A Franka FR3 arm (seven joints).
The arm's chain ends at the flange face. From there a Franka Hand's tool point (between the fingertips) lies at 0.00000 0.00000 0.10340 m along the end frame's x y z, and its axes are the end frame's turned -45 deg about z.
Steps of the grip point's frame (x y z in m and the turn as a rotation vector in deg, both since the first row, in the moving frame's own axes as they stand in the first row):
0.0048, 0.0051, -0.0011, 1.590, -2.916, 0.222
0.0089, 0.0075, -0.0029, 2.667, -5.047, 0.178
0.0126, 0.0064, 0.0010, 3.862, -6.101, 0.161
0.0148, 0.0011, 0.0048, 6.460, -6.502, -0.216
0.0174, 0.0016, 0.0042, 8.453, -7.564, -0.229
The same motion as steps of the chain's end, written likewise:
0.0128, -0.0015, -0.0009, -0.938, -3.186, 0.222
0.0214, -0.0040, -0.0024, -1.683, -5.455, 0.178
0.0261, -0.0072, 0.0018, -1.583, -7.045, 0.161
0.0277, -0.0098, 0.0061, -0.030, -9.166, -0.216
0.0337, -0.0101, 0.0062, 0.629, -11.326, -0.229

